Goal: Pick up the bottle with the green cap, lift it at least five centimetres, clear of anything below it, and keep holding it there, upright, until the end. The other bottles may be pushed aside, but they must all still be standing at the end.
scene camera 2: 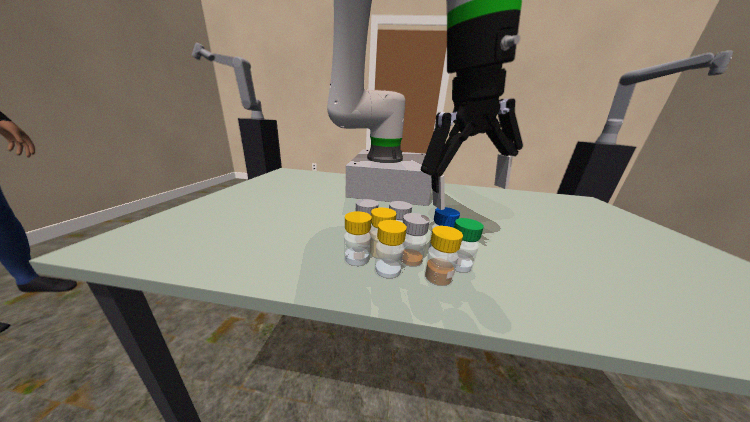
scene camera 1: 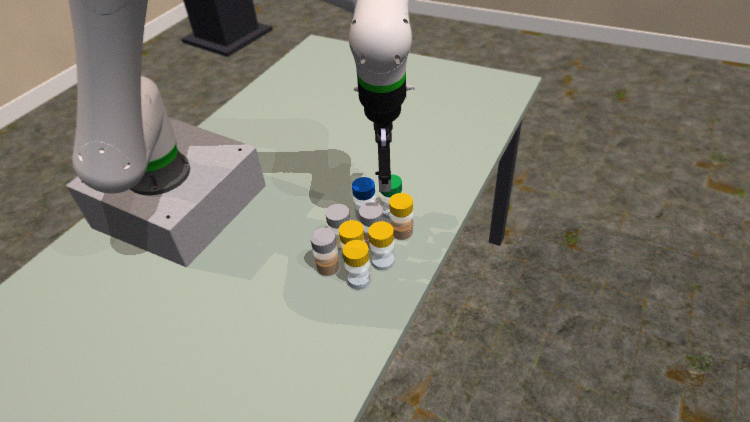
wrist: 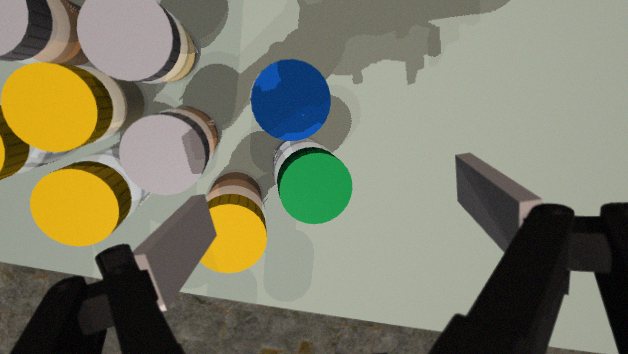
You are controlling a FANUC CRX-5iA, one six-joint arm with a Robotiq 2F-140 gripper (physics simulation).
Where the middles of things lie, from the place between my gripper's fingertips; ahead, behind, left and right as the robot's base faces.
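Scene:
Positions counted from my hand: blue-capped bottle [wrist: 290, 99], 3 cm to the right of it, 4 cm behind it and 11 cm below it; yellow-capped bottle [scene camera 2: 442, 257], 4 cm to the right of it, 7 cm ahead of it and 11 cm below it; green-capped bottle [scene camera 2: 471, 229], 1 cm ahead of it, 1 cm to the left of it and 11 cm below it.

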